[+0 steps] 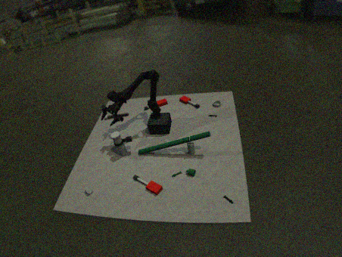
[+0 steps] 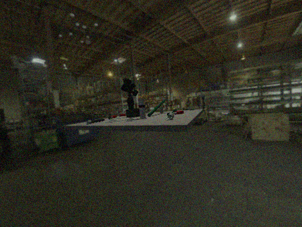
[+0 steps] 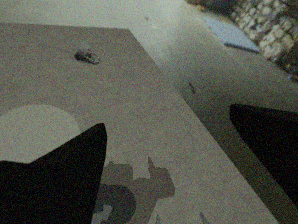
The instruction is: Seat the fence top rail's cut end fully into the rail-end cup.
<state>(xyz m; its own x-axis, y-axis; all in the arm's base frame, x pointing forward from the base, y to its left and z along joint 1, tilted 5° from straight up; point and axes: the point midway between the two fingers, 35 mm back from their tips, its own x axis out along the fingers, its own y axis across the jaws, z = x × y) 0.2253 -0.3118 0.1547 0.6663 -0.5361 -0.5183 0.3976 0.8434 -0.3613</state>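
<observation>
Right now my gripper tip is 140 mm above the dark rail-end cup, 130 mm to the right of it and 40 mm short of it. From my gripper tip the other things lie so: small grey piece: 400 mm ahead, 260 mm below, 140 mm to the right; then small grey post: 590 mm to the left, 170 mm below, 90 mm ahead; then green bolt: 500 mm to the left, 280 mm ahead, 260 mm below.
</observation>
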